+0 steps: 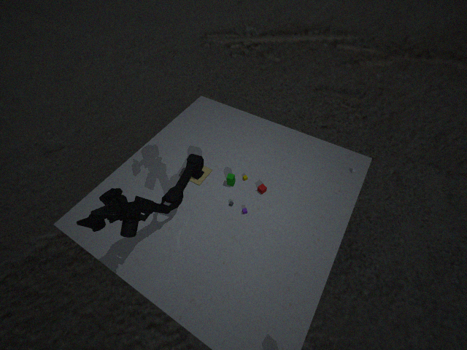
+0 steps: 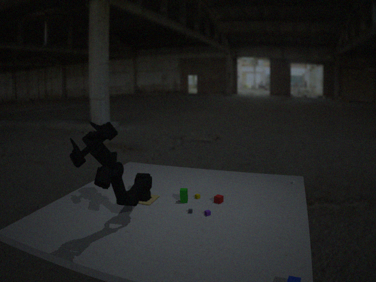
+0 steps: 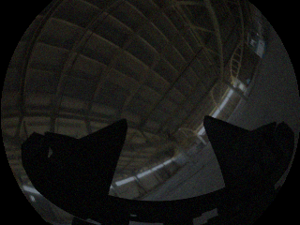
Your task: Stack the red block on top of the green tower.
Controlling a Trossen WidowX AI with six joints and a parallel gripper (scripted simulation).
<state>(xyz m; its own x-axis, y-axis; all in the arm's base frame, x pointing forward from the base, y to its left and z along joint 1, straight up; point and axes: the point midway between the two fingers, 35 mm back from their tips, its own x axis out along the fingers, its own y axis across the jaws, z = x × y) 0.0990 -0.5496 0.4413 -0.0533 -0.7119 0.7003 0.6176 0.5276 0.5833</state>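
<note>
My gripper tip is 28 cm short of the red block, 68 cm to the right of it and 46 cm above it. The rest, counted from my gripper tip: purple cube (27 cm ahead, 51 cm to the left, 46 cm below); blue block (70 cm ahead, 4 cm to the left, 45 cm below); dark cube (19 cm ahead, 51 cm to the left, 46 cm below).
</note>
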